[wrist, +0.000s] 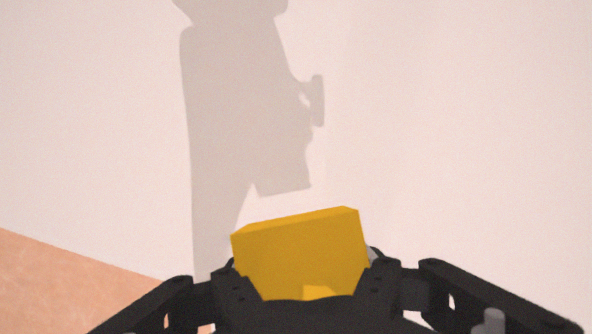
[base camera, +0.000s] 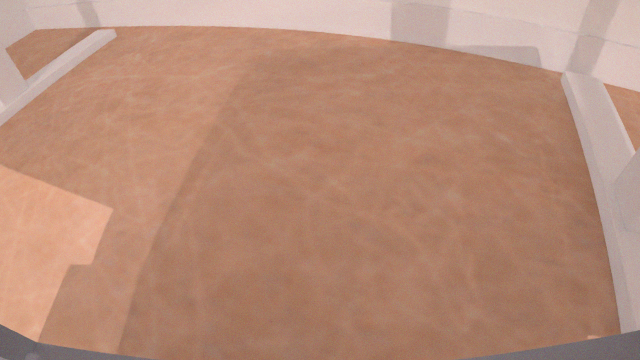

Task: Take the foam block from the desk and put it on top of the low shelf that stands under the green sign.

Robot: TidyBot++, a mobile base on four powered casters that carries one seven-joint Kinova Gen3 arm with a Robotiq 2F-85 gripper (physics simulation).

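Frame: origin at the arm's base, x right, y ahead, z up, level; centimetres.
Seen in the pictures: gripper, fingertip midpoint: (wrist: pixel 304 258).
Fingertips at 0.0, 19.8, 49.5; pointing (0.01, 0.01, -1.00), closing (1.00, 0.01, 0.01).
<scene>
A point is followed by its place in that frame, as x, y, z.
The yellow foam block (wrist: pixel 300 255) {-0.2, 21.5, 53.8} shows at the bottom middle of the wrist view, slightly tilted. My gripper (wrist: pixel 304 258) {0.0, 19.8, 49.5} is shut on it, with a black finger at its left and right sides. The block is held over a pale surface (wrist: pixel 450 125) {20.7, 30.1, 32.1}, which looks like the desk top; the shadow of the arm and gripper falls on it. The lower part of the block is hidden by the gripper. The low shelf and the green sign do not show in either view.
Orange-brown floor (wrist: pixel 60 280) {-104.6, -16.5, -39.9} (base camera: pixel 350 200) {2.4, 38.2, -39.9} shows past the pale surface's edge and ahead of the base. Pale bars lie on the floor at left (base camera: pixel 60 72) {-70.1, 82.7, -38.7} and right (base camera: pixel 595 140). A pale wall (base camera: pixel 300 15) {-6.0, 90.2, -36.0} runs across the back.
</scene>
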